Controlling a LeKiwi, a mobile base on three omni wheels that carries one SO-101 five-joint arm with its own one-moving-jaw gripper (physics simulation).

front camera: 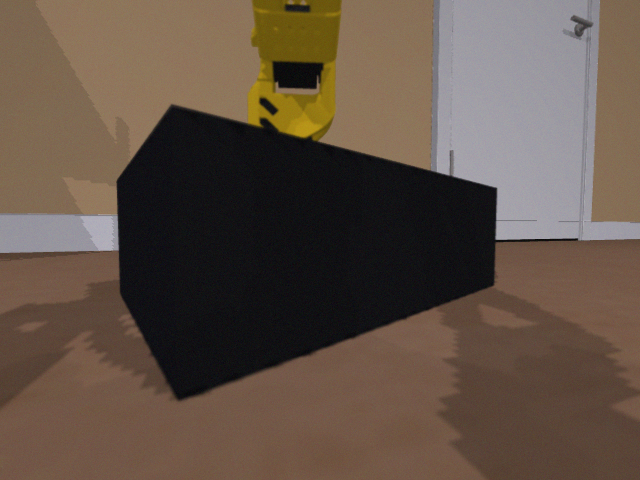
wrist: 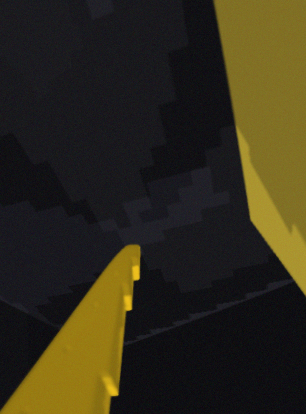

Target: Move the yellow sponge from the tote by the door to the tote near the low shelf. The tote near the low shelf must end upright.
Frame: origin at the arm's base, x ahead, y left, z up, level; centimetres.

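Seen in the pictures: hand, its tool point: [wrist: 139, 257].
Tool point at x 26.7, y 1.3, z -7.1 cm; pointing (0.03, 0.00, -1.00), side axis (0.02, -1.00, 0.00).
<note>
Offsets run from my tool point to a thing's middle. "spot": to the spot under its first point. Level surfaces: height alone.
The yellow sponge {spot: dy -2.7, dx +4.8, dz +0.7 cm} [wrist: 272, 110] is inside the black tote, at the right of the wrist view and cut off by its edge. The black tote {dy -2.8, dx +4.6, dz +3.1 cm} [front camera: 310, 242] [wrist: 225, 360] stands on the floor close in front of the base, with the door behind it. My gripper [wrist: 131, 260] is open; one notched jaw shows, reaching down inside the tote with its tip left of the sponge and a gap between them. The other jaw is out of the wrist view. In the front view the tote wall hides the jaws and the sponge. The tote near the low shelf does not show.
My yellow arm [front camera: 298, 41] comes down behind the tote's near rim. A white door [front camera: 516, 113] with a handle is at the back right, in a tan wall [front camera: 180, 51] with a white baseboard [front camera: 46, 232]. Shadows lie on the brown floor {dz -1.9 cm} [front camera: 320, 413] on both sides of the tote.
</note>
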